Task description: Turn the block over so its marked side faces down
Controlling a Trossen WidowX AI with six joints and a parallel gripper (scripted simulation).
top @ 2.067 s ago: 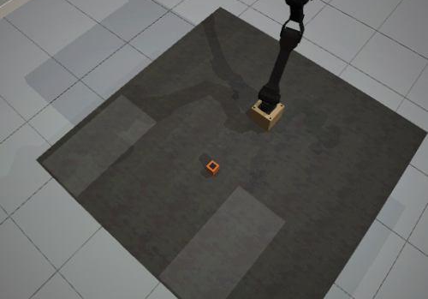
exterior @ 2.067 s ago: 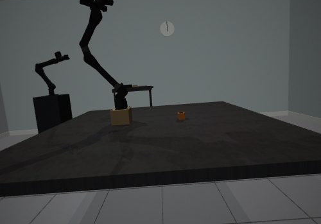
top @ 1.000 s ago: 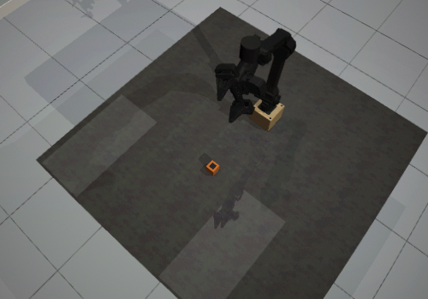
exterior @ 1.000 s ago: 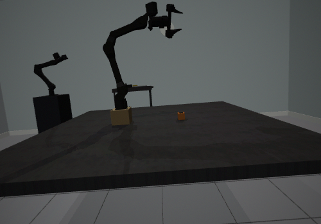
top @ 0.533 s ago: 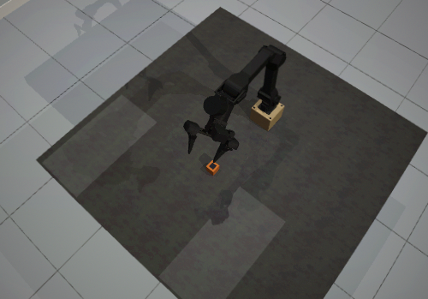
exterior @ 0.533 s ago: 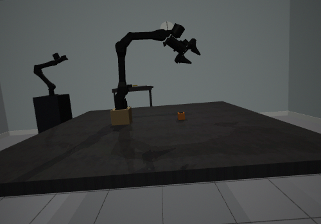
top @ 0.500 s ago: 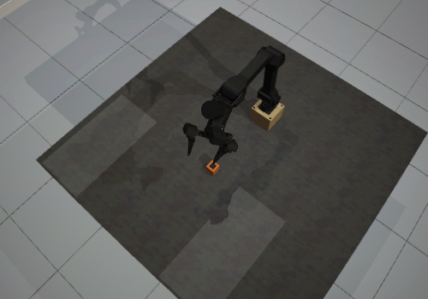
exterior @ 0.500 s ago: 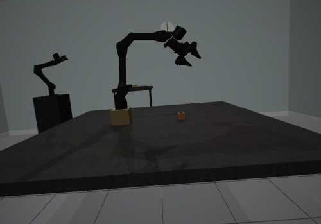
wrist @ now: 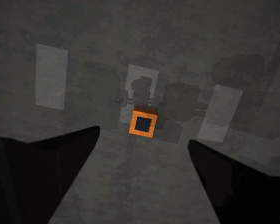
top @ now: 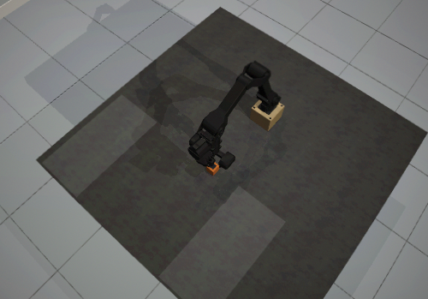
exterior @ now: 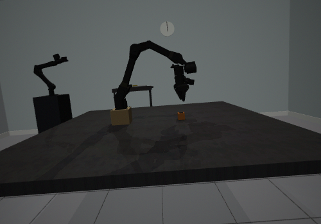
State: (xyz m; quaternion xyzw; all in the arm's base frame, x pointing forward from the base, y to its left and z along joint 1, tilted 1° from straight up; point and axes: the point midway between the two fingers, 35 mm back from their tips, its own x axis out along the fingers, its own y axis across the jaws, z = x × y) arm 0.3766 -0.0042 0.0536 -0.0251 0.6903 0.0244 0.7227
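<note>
Now: the orange block 1 cm behind my gripper tip and 9 cm below it.
</note>
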